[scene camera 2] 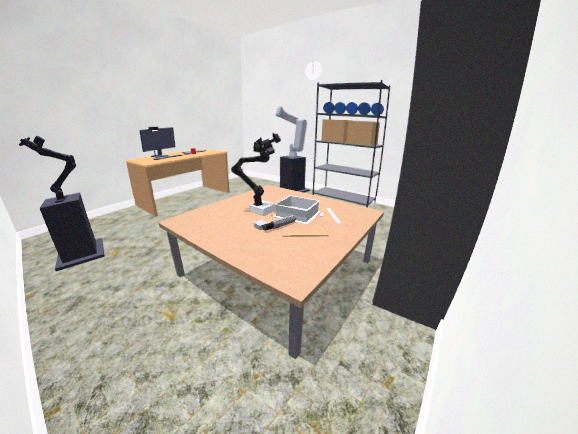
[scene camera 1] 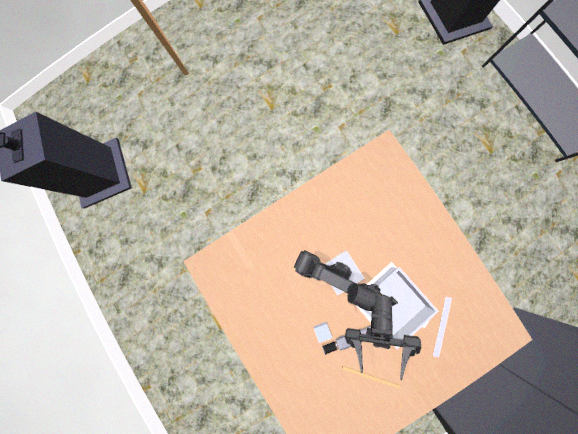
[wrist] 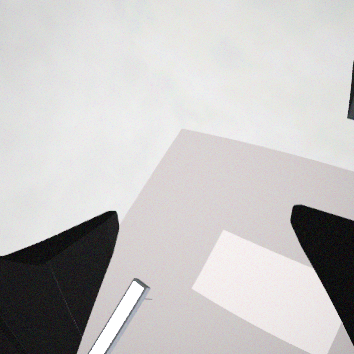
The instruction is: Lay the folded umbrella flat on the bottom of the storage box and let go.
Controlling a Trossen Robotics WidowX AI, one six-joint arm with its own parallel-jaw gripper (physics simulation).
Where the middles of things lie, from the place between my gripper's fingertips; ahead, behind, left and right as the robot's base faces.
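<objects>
My gripper: far above the white storage box [scene camera 1: 414,310], a fair way to the right of it and slightly short of it.
</objects>
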